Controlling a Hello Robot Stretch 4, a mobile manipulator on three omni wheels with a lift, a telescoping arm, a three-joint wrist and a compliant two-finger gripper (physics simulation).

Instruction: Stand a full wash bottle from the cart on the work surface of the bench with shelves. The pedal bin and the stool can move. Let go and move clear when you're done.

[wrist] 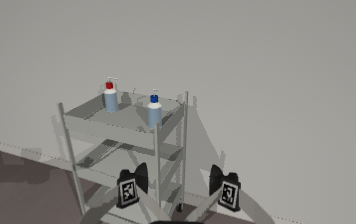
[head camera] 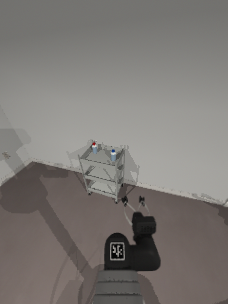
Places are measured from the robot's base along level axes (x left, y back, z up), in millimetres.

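Pixels of known places: hand, its tool point: (wrist: 178, 181) (head camera: 133, 199).
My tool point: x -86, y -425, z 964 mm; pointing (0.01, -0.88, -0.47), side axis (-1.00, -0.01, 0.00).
Observation:
For each thing: its middle in the pictures, then the offset to it from my tool point. Level surfaces: height alone.
- wash bottle with a red cap, middle of its body: (wrist: 112, 93) (head camera: 95, 146) dx +343, dy -852, dz -242 mm
- wash bottle with a blue cap, middle of its body: (wrist: 155, 107) (head camera: 113, 153) dx +113, dy -703, dz -242 mm
- floor, height of its surface: dz -991 mm
A wash bottle with a red cap (head camera: 94, 148) (wrist: 111, 100) stands upright on the top tray of the grey cart (head camera: 119, 175) (wrist: 68, 150), towards its back left. A wash bottle with a blue cap (head camera: 113, 156) (wrist: 155, 115) stands upright near the tray's front right corner. Both bottles look light blue up to the white shoulder. My gripper (head camera: 134, 201) (wrist: 178, 184) is open, with its fingers wide apart and nothing between them. It is in front of the cart and a little to its right, apart from both bottles. The bench with shelves does not show in these views.
The cart has corner posts and lower shelves, and stands close to the pale wall (head camera: 165, 135) (wrist: 280, 100). The wall's corner shows at the left in the head view. The floor (head camera: 190, 250) (wrist: 25, 195) is brownish, with shadows across it.

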